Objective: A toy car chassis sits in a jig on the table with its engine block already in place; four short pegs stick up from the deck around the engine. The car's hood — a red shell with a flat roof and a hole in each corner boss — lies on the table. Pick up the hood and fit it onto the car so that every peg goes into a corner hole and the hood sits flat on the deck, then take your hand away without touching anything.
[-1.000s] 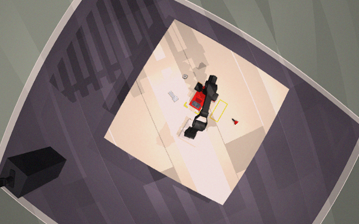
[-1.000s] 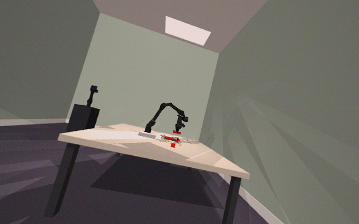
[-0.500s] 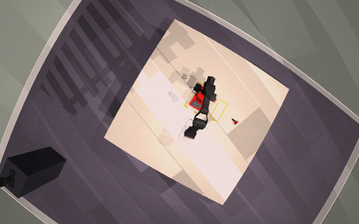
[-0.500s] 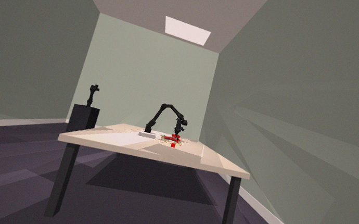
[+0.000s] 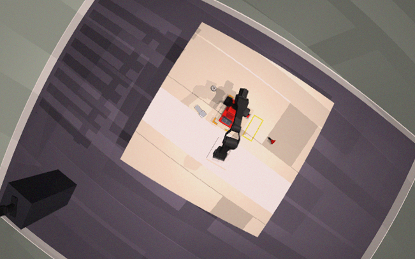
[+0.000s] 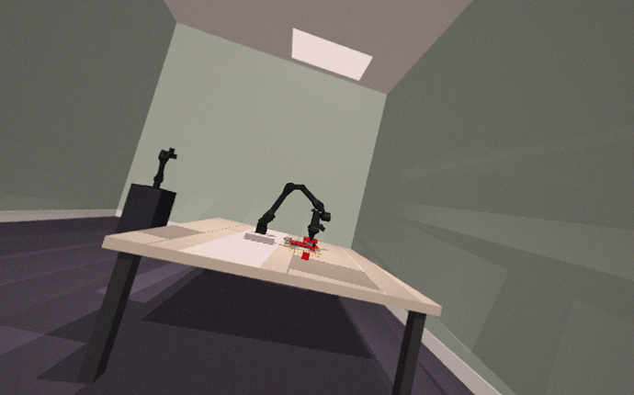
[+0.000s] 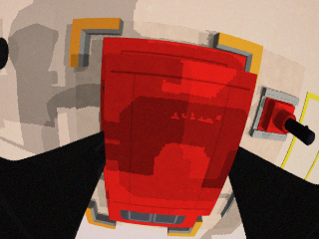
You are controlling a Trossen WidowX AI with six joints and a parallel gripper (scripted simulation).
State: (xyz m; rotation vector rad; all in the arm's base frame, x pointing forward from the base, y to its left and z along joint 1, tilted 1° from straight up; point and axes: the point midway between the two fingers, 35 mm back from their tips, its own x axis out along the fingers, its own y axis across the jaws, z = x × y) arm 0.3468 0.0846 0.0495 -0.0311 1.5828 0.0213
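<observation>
Right now the grey engine block is 3 cm below my gripper tip and 1 cm to the left of it. The rest, counted from my gripper tip: red hood right at my gripper tip.
</observation>
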